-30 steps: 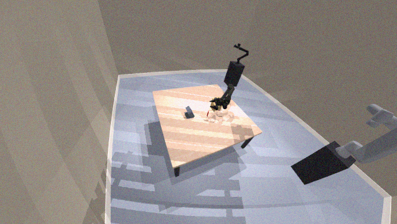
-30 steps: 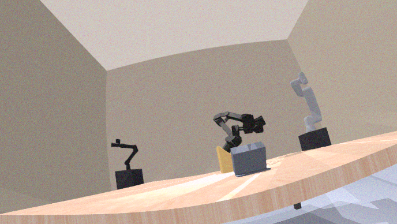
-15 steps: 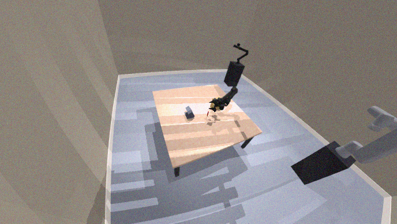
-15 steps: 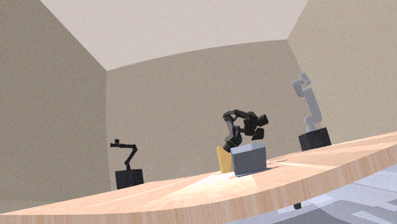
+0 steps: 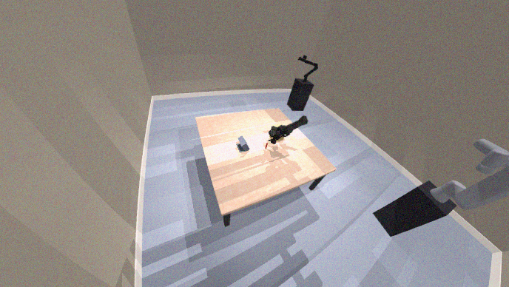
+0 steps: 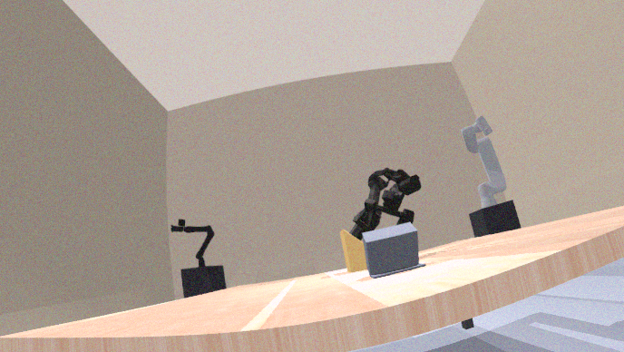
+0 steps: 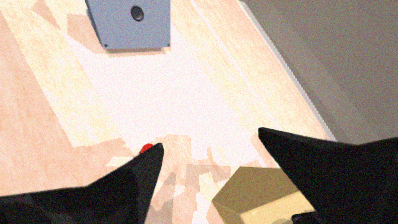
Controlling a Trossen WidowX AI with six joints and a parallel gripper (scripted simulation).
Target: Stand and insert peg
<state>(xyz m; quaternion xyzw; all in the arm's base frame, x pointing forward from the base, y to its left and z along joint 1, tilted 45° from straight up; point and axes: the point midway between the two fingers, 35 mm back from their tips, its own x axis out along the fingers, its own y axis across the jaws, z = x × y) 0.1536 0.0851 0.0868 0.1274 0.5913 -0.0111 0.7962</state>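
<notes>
Right now my gripper tip is 8 cm above the red peg, 5 cm to the right of it and 1 cm short of it. Also, from my gripper tip: sloped panel: 26 cm ahead, 8 cm below.
</notes>
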